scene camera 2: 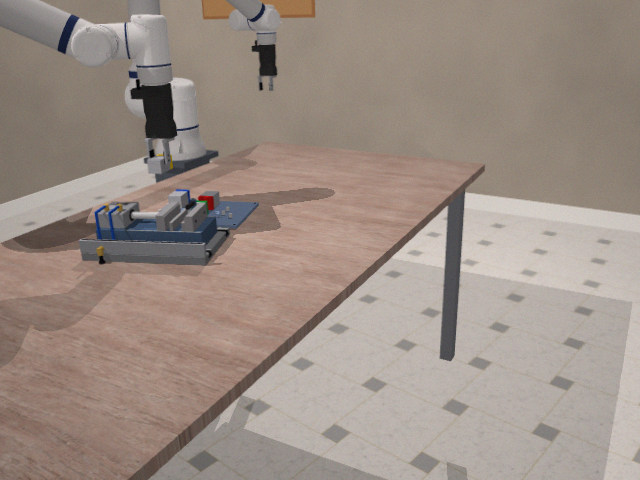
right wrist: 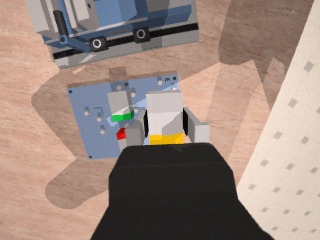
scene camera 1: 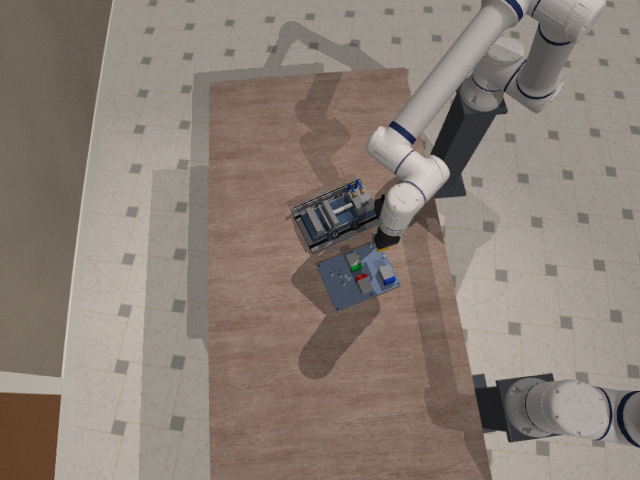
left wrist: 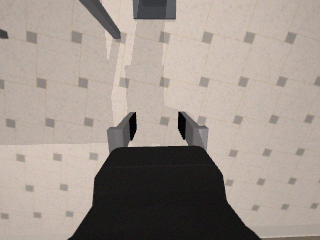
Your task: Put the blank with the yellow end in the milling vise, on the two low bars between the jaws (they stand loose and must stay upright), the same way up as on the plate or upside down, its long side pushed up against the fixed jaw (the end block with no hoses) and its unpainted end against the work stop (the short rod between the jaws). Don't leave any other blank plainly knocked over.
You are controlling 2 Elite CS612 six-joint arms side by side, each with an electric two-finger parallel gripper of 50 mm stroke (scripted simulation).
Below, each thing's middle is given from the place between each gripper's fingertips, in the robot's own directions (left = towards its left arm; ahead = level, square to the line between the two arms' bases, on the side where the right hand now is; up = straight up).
Labels:
The yellow-ended blank [right wrist: 164,108] lies 2 cm below my right hand. From my right hand the other things lie so: blue plate [scene camera 1: 342,297] 7 cm ahead, 8 cm to the left, 17 cm below.
The blue plate is 106 cm to the right of my left hand, 64 cm ahead of it and 17 cm below it. The rest, counted from my left hand: yellow-ended blank: 114 cm to the right, 57 cm ahead, 3 cm below.

